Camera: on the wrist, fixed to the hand. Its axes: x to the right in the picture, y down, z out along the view.
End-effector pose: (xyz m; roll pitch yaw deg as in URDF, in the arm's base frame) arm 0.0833 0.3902 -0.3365 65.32 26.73 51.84
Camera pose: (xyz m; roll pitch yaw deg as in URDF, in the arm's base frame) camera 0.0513 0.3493 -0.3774 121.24 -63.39 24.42
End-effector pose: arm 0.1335 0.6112 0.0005 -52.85 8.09 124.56
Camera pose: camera 0.1904 0.6216 0.0326 16.10 15.67 -140.32
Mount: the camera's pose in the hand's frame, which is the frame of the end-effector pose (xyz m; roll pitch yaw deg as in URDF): -0.0280 -0.0545 -0.0249 4.92 -36.55 93.36
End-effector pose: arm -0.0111 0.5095 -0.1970 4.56 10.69 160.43
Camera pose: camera 0.0375 0.5478 -0.2205 18.74 -40.90 -115.32
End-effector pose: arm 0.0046 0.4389 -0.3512 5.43 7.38 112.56
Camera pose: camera 0.0647 0.4296 -0.3773 14.43 -42.01 -160.46
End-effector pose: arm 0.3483 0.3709 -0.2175 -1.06 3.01 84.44
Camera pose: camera 0.4002 0.3365 -0.2399 8.69 -35.61 175.61
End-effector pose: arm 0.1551 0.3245 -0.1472 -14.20 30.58 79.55
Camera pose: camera 0.2077 0.2847 -0.1422 38.68 -20.59 160.14
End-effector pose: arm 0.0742 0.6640 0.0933 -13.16 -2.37 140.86
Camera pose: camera 0.1326 0.6922 0.0803 3.18 -23.27 -125.18
